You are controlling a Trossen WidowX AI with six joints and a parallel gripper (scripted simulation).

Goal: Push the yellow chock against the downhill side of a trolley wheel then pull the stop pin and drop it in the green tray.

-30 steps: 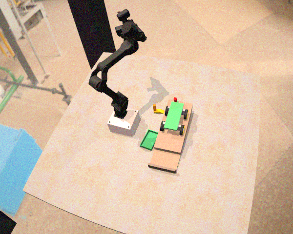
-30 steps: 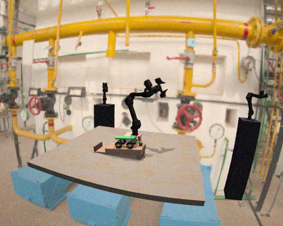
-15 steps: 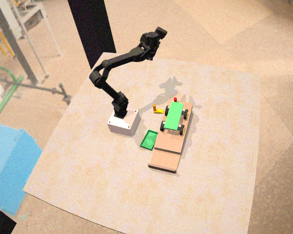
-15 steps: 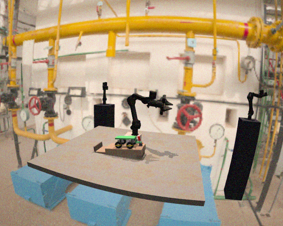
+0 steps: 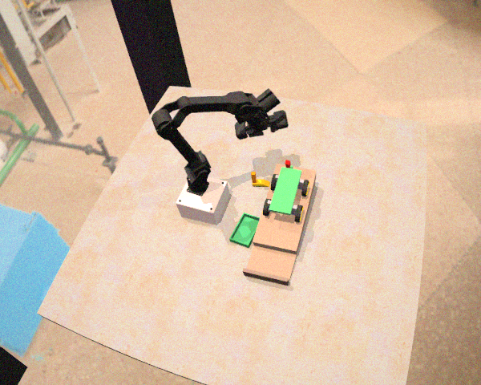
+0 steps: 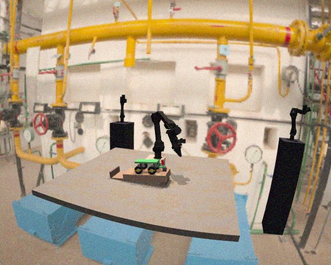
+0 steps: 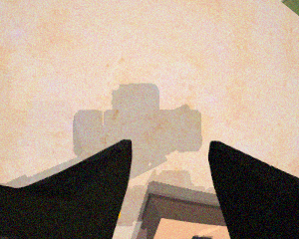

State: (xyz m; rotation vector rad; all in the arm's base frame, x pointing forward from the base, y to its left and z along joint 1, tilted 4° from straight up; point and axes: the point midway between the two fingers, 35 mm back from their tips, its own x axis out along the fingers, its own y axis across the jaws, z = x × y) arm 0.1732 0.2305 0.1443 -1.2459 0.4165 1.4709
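Right now the yellow chock is 10 mm behind my gripper tip, 110 mm to the right of it and 160 mm below it. From my gripper tip the other things lie so: red-headed stop pin 110 mm ahead, 100 mm to the right, 50 mm below; wooden ramp 140 mm ahead, 210 mm to the right, 130 mm below; trolley 140 mm ahead, 210 mm to the right, 60 mm below.
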